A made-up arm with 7 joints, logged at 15 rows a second.
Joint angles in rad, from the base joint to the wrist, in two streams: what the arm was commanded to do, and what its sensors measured. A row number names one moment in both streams.
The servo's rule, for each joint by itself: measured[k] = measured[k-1] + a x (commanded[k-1-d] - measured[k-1]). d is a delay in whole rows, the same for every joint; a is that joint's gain. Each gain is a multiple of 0.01, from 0.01 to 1. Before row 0 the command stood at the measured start. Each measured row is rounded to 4 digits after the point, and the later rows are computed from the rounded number. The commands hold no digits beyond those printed.
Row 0, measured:
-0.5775, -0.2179, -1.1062, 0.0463, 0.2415, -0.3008, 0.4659
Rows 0 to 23, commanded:
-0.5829, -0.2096, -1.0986, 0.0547, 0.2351, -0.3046, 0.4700
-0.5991, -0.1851, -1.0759, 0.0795, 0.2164, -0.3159, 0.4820
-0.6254, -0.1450, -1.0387, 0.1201, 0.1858, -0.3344, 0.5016
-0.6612, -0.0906, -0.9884, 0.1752, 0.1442, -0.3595, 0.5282
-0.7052, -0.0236, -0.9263, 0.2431, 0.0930, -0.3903, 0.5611
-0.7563, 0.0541, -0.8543, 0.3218, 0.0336, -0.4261, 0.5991
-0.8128, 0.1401, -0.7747, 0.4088, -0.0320, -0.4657, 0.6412
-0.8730, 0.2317, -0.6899, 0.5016, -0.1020, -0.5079, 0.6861
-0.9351, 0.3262, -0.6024, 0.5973, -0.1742, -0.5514, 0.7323
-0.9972, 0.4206, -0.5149, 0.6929, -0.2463, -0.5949, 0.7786
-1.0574, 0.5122, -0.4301, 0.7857, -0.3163, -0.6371, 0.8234
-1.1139, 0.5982, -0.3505, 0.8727, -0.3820, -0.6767, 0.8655
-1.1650, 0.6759, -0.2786, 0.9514, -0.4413, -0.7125, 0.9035
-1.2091, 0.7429, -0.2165, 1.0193, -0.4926, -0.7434, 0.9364
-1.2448, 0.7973, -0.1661, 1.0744, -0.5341, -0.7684, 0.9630
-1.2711, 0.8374, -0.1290, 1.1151, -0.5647, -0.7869, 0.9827
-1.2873, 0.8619, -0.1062, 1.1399, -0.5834, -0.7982, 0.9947
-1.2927, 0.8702, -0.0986, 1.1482, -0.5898, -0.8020, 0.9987
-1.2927, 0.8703, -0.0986, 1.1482, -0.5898, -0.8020, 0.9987
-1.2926, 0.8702, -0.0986, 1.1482, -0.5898, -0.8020, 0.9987
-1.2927, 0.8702, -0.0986, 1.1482, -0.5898, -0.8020, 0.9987
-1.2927, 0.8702, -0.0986, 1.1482, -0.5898, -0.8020, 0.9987
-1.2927, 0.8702, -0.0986, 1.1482, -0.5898, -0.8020, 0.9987
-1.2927, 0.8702, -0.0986, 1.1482, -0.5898, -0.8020, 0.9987
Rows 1 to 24, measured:
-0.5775, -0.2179, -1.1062, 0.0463, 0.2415, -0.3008, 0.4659
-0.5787, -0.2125, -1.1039, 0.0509, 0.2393, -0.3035, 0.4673
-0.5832, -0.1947, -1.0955, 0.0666, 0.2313, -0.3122, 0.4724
-0.5925, -0.1624, -1.0785, 0.0960, 0.2154, -0.3277, 0.4826
-0.6076, -0.1157, -1.0515, 0.1396, 0.1905, -0.3500, 0.4986
-0.6291, -0.0558, -1.0139, 0.1965, 0.1564, -0.3782, 0.5205
-0.6571, 0.0156, -0.9660, 0.2654, 0.1134, -0.4117, 0.5480
-0.6914, 0.0965, -0.9086, 0.3443, 0.0625, -0.4495, 0.5806
-0.7314, 0.1844, -0.8430, 0.4308, 0.0049, -0.4904, 0.6175
-0.7762, 0.2766, -0.7708, 0.5224, -0.0578, -0.5331, 0.6577
-0.8248, 0.3702, -0.6940, 0.6162, -0.1238, -0.5764, 0.7000
-0.8760, 0.4625, -0.6148, 0.7094, -0.1912, -0.6189, 0.7432
-0.9283, 0.5507, -0.5355, 0.7992, -0.2580, -0.6594, 0.7860
-0.9804, 0.6321, -0.4584, 0.8829, -0.3222, -0.6966, 0.8271
-1.0307, 0.7041, -0.3858, 0.9579, -0.3818, -0.7294, 0.8654
-1.0778, 0.7647, -0.3199, 1.0220, -0.4351, -0.7567, 0.8996
-1.1203, 0.8120, -0.2626, 1.0732, -0.4805, -0.7778, 0.9287
-1.1570, 0.8444, -0.2157, 1.1099, -0.5165, -0.7921, 0.9518
-1.1869, 0.8612, -0.1806, 1.1310, -0.5422, -0.7990, 0.9682
-1.2102, 0.8671, -0.1560, 1.1405, -0.5589, -0.8011, 0.9789
-1.2283, 0.8691, -0.1388, 1.1447, -0.5697, -0.8017, 0.9858
-1.2425, 0.8698, -0.1267, 1.1466, -0.5767, -0.8019, 0.9903
-1.2535, 0.8701, -0.1183, 1.1475, -0.5813, -0.8020, 0.9932
-1.2621, 0.8702, -0.1124, 1.1479, -0.5843, -0.8020, 0.9951
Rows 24 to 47, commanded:
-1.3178, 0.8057, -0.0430, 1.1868, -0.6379, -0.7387, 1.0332
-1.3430, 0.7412, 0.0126, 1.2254, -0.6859, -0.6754, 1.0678
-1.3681, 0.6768, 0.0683, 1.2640, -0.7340, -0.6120, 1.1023
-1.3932, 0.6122, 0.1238, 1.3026, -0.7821, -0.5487, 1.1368
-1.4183, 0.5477, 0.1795, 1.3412, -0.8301, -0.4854, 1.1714
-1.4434, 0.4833, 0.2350, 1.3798, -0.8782, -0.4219, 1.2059
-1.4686, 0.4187, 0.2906, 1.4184, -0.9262, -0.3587, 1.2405
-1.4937, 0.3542, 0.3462, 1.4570, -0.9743, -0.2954, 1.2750
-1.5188, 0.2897, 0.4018, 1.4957, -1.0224, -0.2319, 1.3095
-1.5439, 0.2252, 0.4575, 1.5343, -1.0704, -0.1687, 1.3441
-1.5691, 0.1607, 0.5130, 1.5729, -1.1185, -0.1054, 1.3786
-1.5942, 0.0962, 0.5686, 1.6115, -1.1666, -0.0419, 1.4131
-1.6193, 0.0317, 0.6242, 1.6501, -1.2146, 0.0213, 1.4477
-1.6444, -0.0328, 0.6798, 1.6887, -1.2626, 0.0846, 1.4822
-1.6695, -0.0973, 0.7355, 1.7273, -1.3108, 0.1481, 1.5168
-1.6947, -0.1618, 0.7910, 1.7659, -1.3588, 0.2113, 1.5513
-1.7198, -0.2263, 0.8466, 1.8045, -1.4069, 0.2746, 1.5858
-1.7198, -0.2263, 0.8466, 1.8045, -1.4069, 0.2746, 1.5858
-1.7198, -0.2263, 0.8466, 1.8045, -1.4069, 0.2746, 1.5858
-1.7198, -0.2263, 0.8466, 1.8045, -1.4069, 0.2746, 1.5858
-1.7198, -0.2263, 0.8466, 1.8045, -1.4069, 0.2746, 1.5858
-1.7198, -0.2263, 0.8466, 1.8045, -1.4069, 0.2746, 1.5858
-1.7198, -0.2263, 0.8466, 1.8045, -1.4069, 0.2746, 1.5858
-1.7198, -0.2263, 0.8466, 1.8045, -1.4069, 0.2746, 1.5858
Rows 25 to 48, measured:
-1.2688, 0.8702, -0.1083, 1.1481, -0.5862, -0.8020, 0.9964
-1.2796, 0.8283, -0.0887, 1.1694, -0.6043, -0.7577, 1.0093
-1.2935, 0.7717, -0.0583, 1.2002, -0.6329, -0.7001, 1.0298
-1.3099, 0.7100, -0.0203, 1.2353, -0.6683, -0.6384, 1.0552
-1.3282, 0.6464, 0.0229, 1.2723, -0.7081, -0.5756, 1.0838
-1.3480, 0.5822, 0.0699, 1.3102, -0.7508, -0.5125, 1.1145
-1.3690, 0.5179, 0.1194, 1.3485, -0.7954, -0.4491, 1.1465
-1.3909, 0.4534, 0.1708, 1.3869, -0.8412, -0.3858, 1.1794
-1.4135, 0.3889, 0.2234, 1.4255, -0.8878, -0.3225, 1.2129
-1.4367, 0.3244, 0.2769, 1.4641, -0.9349, -0.2591, 1.2467
-1.4603, 0.2599, 0.3311, 1.5027, -0.9823, -0.1958, 1.2808
-1.4842, 0.1954, 0.3857, 1.5413, -1.0300, -0.1325, 1.3150
-1.5084, 0.1309, 0.4406, 1.5799, -1.0778, -0.0691, 1.3493
-1.5328, 0.0664, 0.4957, 1.6185, -1.1257, -0.0058, 1.3837
-1.5574, 0.0019, 0.5509, 1.6571, -1.1736, 0.0575, 1.4182
-1.5821, -0.0626, 0.6063, 1.6957, -1.2216, 0.1209, 1.4527
-1.6069, -0.1271, 0.6617, 1.7343, -1.2696, 0.1842, 1.4872
-1.6317, -0.1916, 0.7172, 1.7729, -1.3177, 0.2475, 1.5217
-1.6511, -0.2142, 0.7560, 1.7903, -1.3489, 0.2665, 1.5441
-1.6662, -0.2221, 0.7832, 1.7981, -1.3692, 0.2722, 1.5587
-1.6780, -0.2248, 0.8022, 1.8016, -1.3824, 0.2739, 1.5682
-1.6872, -0.2258, 0.8155, 1.8032, -1.3910, 0.2744, 1.5744
-1.6944, -0.2261, 0.8248, 1.8039, -1.3966, 0.2745, 1.5784
-1.7000, -0.2262, 0.8313, 1.8042, -1.4002, 0.2746, 1.5810

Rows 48 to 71, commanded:
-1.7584, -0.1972, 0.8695, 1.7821, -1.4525, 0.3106, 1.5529
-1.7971, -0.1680, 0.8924, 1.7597, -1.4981, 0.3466, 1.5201
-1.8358, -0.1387, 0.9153, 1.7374, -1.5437, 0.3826, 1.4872
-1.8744, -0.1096, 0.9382, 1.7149, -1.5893, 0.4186, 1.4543
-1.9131, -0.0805, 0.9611, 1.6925, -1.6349, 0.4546, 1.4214
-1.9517, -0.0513, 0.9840, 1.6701, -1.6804, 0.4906, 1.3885
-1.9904, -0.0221, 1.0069, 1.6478, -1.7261, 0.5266, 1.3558
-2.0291, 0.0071, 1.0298, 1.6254, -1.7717, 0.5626, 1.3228
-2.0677, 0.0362, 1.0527, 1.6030, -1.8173, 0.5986, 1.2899
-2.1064, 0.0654, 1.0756, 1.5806, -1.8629, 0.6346, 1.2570
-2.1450, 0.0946, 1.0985, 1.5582, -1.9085, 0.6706, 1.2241
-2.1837, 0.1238, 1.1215, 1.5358, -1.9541, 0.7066, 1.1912
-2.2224, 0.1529, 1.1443, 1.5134, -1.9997, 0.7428, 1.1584
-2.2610, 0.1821, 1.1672, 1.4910, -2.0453, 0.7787, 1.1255
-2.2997, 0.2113, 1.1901, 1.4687, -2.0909, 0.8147, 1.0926
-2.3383, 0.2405, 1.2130, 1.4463, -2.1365, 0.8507, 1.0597
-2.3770, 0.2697, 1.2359, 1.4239, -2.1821, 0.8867, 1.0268
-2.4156, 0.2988, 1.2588, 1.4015, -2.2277, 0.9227, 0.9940
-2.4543, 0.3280, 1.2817, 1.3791, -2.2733, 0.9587, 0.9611
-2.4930, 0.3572, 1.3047, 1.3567, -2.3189, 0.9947, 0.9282
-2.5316, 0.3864, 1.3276, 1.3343, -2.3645, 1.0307, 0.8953
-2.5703, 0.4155, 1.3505, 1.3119, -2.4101, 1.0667, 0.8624
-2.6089, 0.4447, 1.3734, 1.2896, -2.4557, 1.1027, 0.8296
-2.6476, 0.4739, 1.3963, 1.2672, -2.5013, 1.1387, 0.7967
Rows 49 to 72, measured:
-1.7044, -0.2263, 0.8359, 1.8044, -1.4025, 0.2746, 1.5827
-1.7163, -0.2074, 0.8460, 1.7921, -1.4200, 0.2998, 1.5723
-1.7341, -0.1818, 0.8599, 1.7743, -1.4473, 0.3326, 1.5540
-1.7565, -0.1538, 0.8765, 1.7540, -1.4810, 0.3676, 1.5306
-1.7824, -0.1251, 0.8950, 1.7325, -1.5189, 0.4033, 1.5039
-1.8112, -0.0961, 0.9148, 1.7105, -1.5595, 0.4392, 1.4750
-1.8421, -0.0670, 0.9356, 1.6883, -1.6018, 0.4752, 1.4447
-1.8747, -0.0378, 0.9570, 1.6660, -1.6453, 0.5112, 1.4136
-1.9087, -0.0086, 0.9788, 1.6437, -1.6895, 0.5472, 1.3818
-1.9437, 0.0205, 1.0010, 1.6213, -1.7342, 0.5832, 1.3496
-1.9795, 0.0497, 1.0234, 1.5989, -1.7792, 0.6192, 1.3172
-2.0159, 0.0789, 1.0459, 1.5765, -1.8245, 0.6552, 1.2846
-2.0528, 0.1081, 1.0686, 1.5541, -1.8699, 0.6912, 1.2519
-2.0901, 0.1372, 1.0913, 1.5317, -1.9153, 0.7273, 1.2192
-2.1277, 0.1664, 1.1141, 1.5093, -1.9608, 0.7633, 1.1864
-2.1655, 0.1956, 1.1369, 1.4870, -2.0063, 0.7993, 1.1536
-2.2035, 0.2248, 1.1597, 1.4646, -2.0519, 0.8353, 1.1207
-2.2417, 0.2540, 1.1826, 1.4422, -2.0975, 0.8713, 1.0878
-2.2800, 0.2831, 1.2055, 1.4198, -2.1431, 0.9073, 1.0550
-2.3183, 0.3123, 1.2284, 1.3974, -2.1887, 0.9433, 1.0221
-2.3567, 0.3415, 1.2513, 1.3750, -2.2343, 0.9793, 0.9892
-2.3952, 0.3707, 1.2742, 1.3526, -2.2799, 1.0153, 0.9563
-2.4337, 0.3998, 1.2971, 1.3302, -2.3255, 1.0513, 0.9234
-2.4722, 0.4290, 1.3200, 1.3079, -2.3711, 1.0873, 0.8906

